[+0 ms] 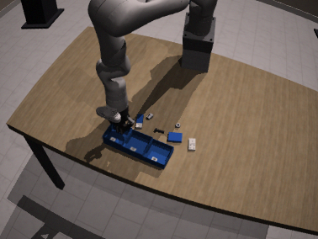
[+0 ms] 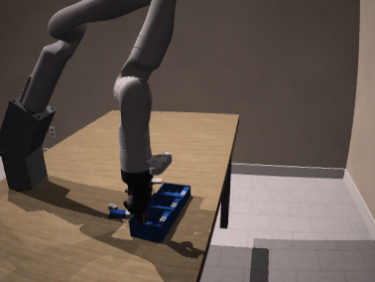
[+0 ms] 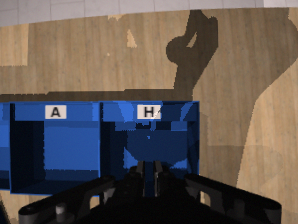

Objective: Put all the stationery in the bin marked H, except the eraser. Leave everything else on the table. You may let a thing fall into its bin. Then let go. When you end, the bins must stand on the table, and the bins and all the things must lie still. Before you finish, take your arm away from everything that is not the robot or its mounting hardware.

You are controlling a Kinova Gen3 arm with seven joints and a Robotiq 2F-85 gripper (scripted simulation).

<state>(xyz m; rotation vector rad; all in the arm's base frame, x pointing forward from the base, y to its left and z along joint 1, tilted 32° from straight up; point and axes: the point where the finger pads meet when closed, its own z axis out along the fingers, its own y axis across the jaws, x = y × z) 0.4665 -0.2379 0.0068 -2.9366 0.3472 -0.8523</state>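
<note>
Now: hand 5 cm short of the blue three-part bin, 8 cm to the right of it and 1 cm above it. Also, from my hand: black bolt 4 cm behind, 14 cm to the left, 3 cm below; flat blue pad 2 cm behind, 20 cm to the left, 3 cm below; blue-and-white eraser 6 cm behind, 6 cm to the left, 3 cm below.
</note>
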